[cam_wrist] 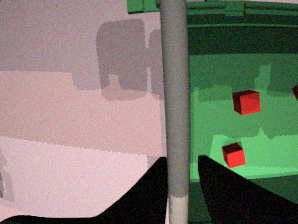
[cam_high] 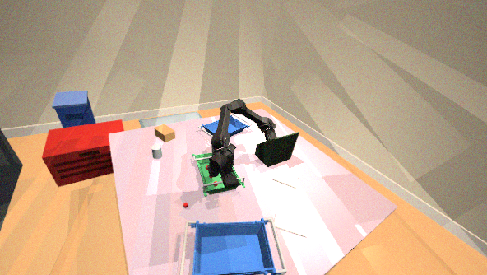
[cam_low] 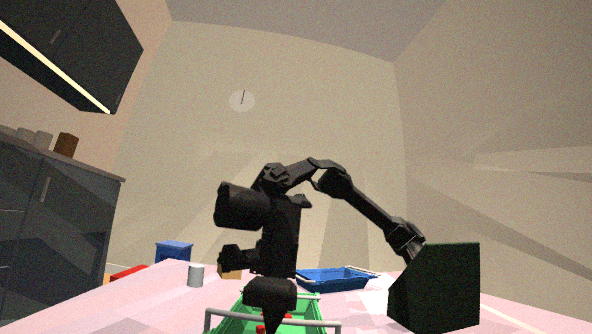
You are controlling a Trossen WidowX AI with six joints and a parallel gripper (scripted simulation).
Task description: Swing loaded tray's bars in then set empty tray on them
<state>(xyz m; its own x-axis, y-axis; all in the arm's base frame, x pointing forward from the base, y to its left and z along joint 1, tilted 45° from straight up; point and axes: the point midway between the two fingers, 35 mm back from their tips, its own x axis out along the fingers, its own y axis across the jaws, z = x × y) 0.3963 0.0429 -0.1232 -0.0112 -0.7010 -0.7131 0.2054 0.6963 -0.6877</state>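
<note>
Right now the blue tray is 30 cm behind my gripper tip, 51 cm to the right of it and 3 cm below it. The rest, counted from my gripper tip: red block: 19 cm ahead, 2 cm to the right, 7 cm below; brown block: 11 cm ahead, 62 cm to the right, 4 cm below.
</note>
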